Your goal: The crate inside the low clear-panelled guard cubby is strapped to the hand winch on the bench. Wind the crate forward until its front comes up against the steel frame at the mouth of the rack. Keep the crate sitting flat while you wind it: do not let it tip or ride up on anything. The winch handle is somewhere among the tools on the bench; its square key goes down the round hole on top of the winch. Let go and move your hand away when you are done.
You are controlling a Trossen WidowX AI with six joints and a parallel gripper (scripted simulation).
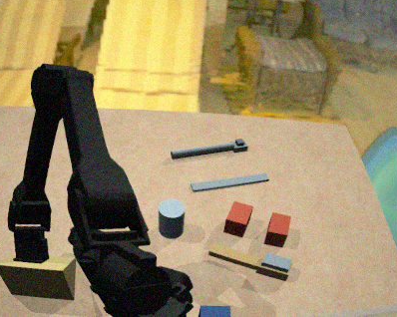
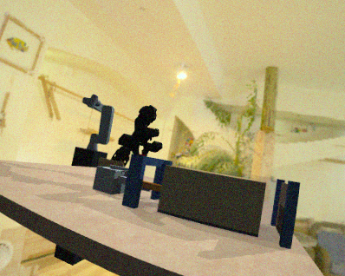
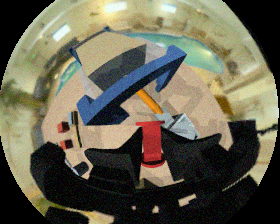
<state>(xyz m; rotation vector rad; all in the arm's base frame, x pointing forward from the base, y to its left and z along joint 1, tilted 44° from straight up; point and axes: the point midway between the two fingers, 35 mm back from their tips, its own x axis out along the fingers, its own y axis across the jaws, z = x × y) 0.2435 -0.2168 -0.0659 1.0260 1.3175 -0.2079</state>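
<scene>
The winch handle is 4 cm behind my gripper tip, 3 cm below it and 1 cm to the right of it. The rest, counted from my gripper tip: grey winch 11 cm behind, 10 cm below, 6 cm to the right; then blue frame 7 cm ahead, 6 cm to the right, 3 cm below; then red spool-shaped piece 1 cm to the left, 1 cm behind.
</scene>
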